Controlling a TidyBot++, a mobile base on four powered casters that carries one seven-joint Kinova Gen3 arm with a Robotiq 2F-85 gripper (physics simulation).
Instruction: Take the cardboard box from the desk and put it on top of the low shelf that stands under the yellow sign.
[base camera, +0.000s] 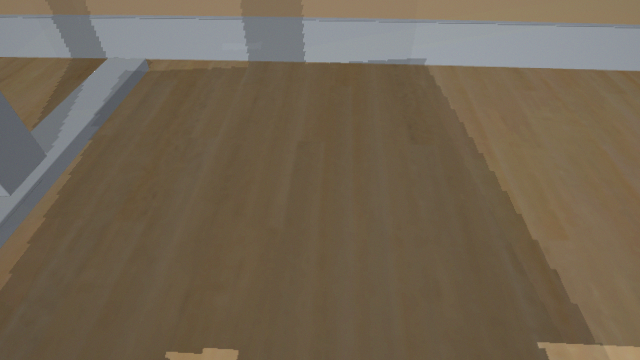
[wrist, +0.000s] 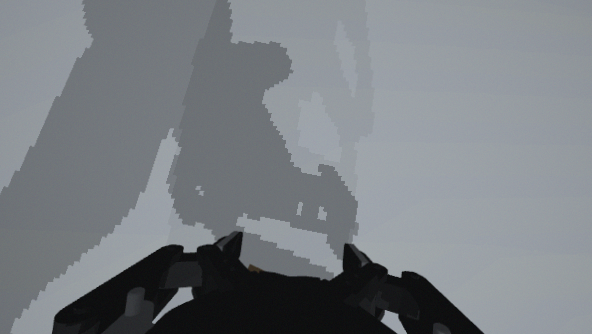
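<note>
My gripper is open, with its two black fingertips apart and nothing between them, over a pale grey surface that looks like the desk top. A small brown patch, which looks like part of the cardboard box, shows at the edge of the black gripper body, just right of the left fingertip. The rest of it is hidden behind the gripper. The low shelf and the yellow sign do not show in either view.
Shadows of the arm and gripper fall across the pale surface. In the base camera view, a grey foot bar with an upright panel stands at the left on the wooden floor. A pale baseboard runs along the wall behind.
</note>
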